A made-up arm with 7 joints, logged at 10 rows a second.
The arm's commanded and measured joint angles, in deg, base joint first. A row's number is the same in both.
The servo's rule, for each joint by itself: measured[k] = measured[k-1] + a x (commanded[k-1-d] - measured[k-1]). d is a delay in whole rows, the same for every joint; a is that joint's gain. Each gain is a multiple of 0.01, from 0.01 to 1. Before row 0 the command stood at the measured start. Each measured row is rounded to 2 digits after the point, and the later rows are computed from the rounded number. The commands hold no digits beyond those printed.
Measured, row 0:
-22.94, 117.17, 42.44, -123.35, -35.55, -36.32, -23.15
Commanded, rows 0 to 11:
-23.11, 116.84, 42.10, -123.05, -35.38, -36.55, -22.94
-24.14, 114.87, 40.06, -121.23, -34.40, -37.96, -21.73
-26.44, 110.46, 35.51, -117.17, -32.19, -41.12, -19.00
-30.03, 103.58, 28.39, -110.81, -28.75, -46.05, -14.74
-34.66, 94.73, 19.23, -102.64, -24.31, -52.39, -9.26
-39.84, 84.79, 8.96, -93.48, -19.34, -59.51, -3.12
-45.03, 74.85, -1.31, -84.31, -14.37, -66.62, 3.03
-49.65, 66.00, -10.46, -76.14, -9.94, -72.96, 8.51
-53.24, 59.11, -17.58, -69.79, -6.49, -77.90, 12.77
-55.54, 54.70, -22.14, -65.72, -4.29, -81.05, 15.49
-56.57, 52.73, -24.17, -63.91, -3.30, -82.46, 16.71
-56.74, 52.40, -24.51, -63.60, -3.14, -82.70, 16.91
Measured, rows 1 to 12:
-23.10, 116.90, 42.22, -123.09, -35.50, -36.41, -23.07
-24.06, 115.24, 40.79, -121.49, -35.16, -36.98, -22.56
-26.25, 111.32, 37.31, -117.77, -34.24, -38.51, -21.21
-29.73, 104.97, 31.42, -111.78, -32.54, -41.30, -18.75
-34.27, 96.57, 23.37, -103.92, -29.99, -45.40, -15.14
-39.39, 86.91, 13.86, -94.94, -26.69, -50.62, -10.57
-44.58, 77.02, 3.85, -85.80, -22.87, -56.54, -5.40
-49.24, 67.98, -5.59, -77.49, -18.86, -62.62, -0.11
-52.92, 60.71, -13.50, -70.87, -15.03, -68.27, 4.78
-55.33, 55.78, -19.20, -66.44, -11.70, -73.00, 8.85
-56.47, 53.28, -22.48, -64.26, -9.10, -76.50, 11.84
-56.72, 52.56, -23.82, -63.69, -7.25, -78.79, 13.77
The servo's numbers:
d 0
a 0.92 0.82 0.66 0.86 0.31 0.37 0.38

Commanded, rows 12 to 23:
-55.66, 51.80, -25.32, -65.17, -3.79, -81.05, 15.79
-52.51, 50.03, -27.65, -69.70, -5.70, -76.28, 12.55
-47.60, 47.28, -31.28, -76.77, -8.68, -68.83, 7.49
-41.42, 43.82, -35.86, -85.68, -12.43, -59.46, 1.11
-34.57, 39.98, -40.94, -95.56, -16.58, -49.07, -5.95
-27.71, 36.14, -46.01, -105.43, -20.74, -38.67, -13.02
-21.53, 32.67, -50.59, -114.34, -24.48, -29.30, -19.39
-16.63, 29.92, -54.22, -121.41, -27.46, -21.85, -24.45
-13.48, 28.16, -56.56, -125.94, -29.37, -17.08, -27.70
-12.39, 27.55, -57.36, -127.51, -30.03, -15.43, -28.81
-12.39, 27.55, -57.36, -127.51, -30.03, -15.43, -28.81
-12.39, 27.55, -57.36, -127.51, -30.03, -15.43, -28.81
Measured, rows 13 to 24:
-55.74, 51.94, -24.81, -64.96, -6.18, -79.63, 14.54
-52.77, 50.37, -26.68, -69.04, -6.03, -78.39, 13.78
-48.01, 47.84, -29.72, -75.69, -6.85, -74.85, 11.39
-41.95, 44.54, -33.77, -84.28, -8.58, -69.16, 7.48
-35.16, 40.80, -38.50, -93.98, -11.06, -61.73, 2.38
-28.31, 36.98, -43.46, -103.83, -14.06, -53.20, -3.47
-22.07, 33.45, -48.17, -112.87, -17.29, -44.36, -9.52
-17.07, 30.56, -52.16, -120.21, -20.44, -36.03, -15.19
-13.77, 28.59, -55.06, -125.14, -23.21, -29.02, -19.94
-12.50, 27.74, -56.58, -127.18, -25.32, -23.99, -23.31
-12.40, 27.58, -57.09, -127.46, -26.78, -20.82, -25.40
-12.39, 27.56, -57.27, -127.50, -27.79, -18.83, -26.70

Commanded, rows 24 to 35:
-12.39, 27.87, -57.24, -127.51, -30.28, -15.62, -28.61
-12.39, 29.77, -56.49, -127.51, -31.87, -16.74, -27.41
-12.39, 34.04, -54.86, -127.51, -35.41, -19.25, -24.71
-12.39, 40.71, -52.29, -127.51, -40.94, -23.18, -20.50
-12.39, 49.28, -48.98, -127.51, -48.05, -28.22, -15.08
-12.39, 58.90, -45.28, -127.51, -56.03, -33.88, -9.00
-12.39, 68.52, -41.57, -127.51, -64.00, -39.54, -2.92
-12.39, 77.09, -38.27, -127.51, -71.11, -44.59, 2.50
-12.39, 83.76, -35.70, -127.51, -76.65, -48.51, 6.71
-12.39, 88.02, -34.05, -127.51, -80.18, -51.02, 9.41
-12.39, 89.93, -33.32, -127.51, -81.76, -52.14, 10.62
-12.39, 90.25, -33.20, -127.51, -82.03, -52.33, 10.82
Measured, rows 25 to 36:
-12.39, 27.81, -57.25, -127.51, -28.56, -17.64, -27.43
-12.39, 29.42, -56.75, -127.51, -29.59, -17.31, -27.42
-12.39, 33.21, -55.50, -127.51, -31.39, -18.03, -26.39
-12.39, 39.36, -53.38, -127.51, -34.35, -19.94, -24.15
-12.39, 47.49, -50.48, -127.51, -38.60, -23.00, -20.70
-12.39, 56.85, -47.05, -127.51, -44.00, -27.03, -16.25
-12.39, 66.42, -43.43, -127.51, -50.20, -31.66, -11.18
-12.39, 75.17, -40.02, -127.51, -56.68, -36.44, -5.98
-12.39, 82.21, -37.17, -127.51, -62.87, -40.91, -1.16
-12.39, 86.97, -35.11, -127.51, -68.24, -44.65, 2.86
-12.39, 89.40, -33.93, -127.51, -72.43, -47.42, 5.81
-12.39, 90.10, -33.45, -127.51, -75.41, -49.24, 7.71

